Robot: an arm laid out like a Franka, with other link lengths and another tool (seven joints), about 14 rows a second.
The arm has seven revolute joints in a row. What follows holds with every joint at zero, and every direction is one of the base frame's. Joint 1 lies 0.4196 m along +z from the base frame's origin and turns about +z. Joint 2 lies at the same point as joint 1 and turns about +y. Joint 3 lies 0.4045 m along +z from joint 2 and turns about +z. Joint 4 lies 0.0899 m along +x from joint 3 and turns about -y. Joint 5 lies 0.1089 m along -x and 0.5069 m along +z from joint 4 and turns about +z. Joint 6 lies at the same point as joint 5 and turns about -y. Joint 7 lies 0.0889 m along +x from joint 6 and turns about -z. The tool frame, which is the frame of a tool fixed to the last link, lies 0.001 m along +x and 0.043 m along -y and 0.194 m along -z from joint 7; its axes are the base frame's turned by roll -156.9, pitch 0 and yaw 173.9 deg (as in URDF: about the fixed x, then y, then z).
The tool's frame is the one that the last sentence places.
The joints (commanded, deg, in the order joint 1, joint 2, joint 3, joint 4, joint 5, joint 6, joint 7), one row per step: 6.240 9.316 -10.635 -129.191 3.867 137.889 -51.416; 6.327 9.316 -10.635 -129.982 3.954 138.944 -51.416; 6.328 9.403 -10.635 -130.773 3.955 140.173 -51.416; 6.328 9.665 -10.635 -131.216 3.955 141.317 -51.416; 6.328 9.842 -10.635 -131.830 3.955 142.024 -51.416; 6.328 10.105 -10.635 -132.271 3.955 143.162 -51.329; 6.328 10.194 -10.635 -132.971 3.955 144.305 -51.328; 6.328 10.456 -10.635 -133.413 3.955 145.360 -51.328; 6.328 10.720 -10.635 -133.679 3.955 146.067 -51.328
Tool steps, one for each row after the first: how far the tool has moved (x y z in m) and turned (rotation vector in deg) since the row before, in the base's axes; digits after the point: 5 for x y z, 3 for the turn. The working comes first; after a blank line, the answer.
Tool pose at each row, in the base's axes (x y z in m, rotation vector in deg; the steps are taken from these numbers as rounded here): 0.68781 -0.07814 0.30290 -55.387 160.350 -31.284; 0.68449 -0.07723 0.29772 -55.222 160.129 -31.397; 0.68138 -0.07751 0.29198 -55.000 159.853 -31.668; 0.68063 -0.07793 0.28731 -54.754 159.489 -32.015; 0.67700 -0.07806 0.28116 -54.777 159.582 -32.084; 0.67606 -0.07852 0.27658 -54.421 159.275 -32.439; 0.67315 -0.07880 0.27174 -54.207 158.989 -32.704; 0.67184 -0.07917 0.26710 -54.014 158.697 -33.005; 0.67096 -0.07946 0.26327 -53.922 158.550 -33.206

-0.00332 0.00091 -0.00518 -0.016 -0.265 -0.018; -0.00311 -0.00028 -0.00574 -0.105 -0.344 -0.042; -0.00075 -0.00042 -0.00467 -0.140 -0.433 -0.029; -0.00363 -0.00013 -0.00615 -0.065 0.087 -0.028; -0.00094 -0.00046 -0.00458 -0.140 -0.428 -0.113; -0.00291 -0.00028 -0.00484 -0.104 -0.347 -0.034; -0.00131 -0.00037 -0.00464 -0.131 -0.345 -0.024; -0.00088 -0.00029 -0.00383 -0.101 -0.173 -0.014
